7 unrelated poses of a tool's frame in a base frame.
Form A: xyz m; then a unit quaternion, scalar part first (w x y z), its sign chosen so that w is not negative.
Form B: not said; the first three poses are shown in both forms.
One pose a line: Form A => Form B
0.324, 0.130, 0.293, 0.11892, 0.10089, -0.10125, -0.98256 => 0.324, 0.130, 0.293, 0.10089, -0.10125, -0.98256, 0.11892
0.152, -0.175, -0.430, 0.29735, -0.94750, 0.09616, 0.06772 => 0.152, -0.175, -0.430, -0.94750, 0.09616, 0.06772, 0.29735
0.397, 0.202, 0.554, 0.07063, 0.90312, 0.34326, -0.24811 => 0.397, 0.202, 0.554, 0.90312, 0.34326, -0.24811, 0.07063
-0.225, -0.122, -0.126, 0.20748, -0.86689, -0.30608, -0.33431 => -0.225, -0.122, -0.126, -0.86689, -0.30608, -0.33431, 0.20748
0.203, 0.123, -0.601, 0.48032, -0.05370, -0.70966, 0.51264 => 0.203, 0.123, -0.601, -0.05370, -0.70966, 0.51264, 0.48032
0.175, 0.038, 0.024, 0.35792, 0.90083, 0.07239, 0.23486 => 0.175, 0.038, 0.024, 0.90083, 0.07239, 0.23486, 0.35792
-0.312, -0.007, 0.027, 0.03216, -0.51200, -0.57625, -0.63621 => -0.312, -0.007, 0.027, -0.51200, -0.57625, -0.63621, 0.03216
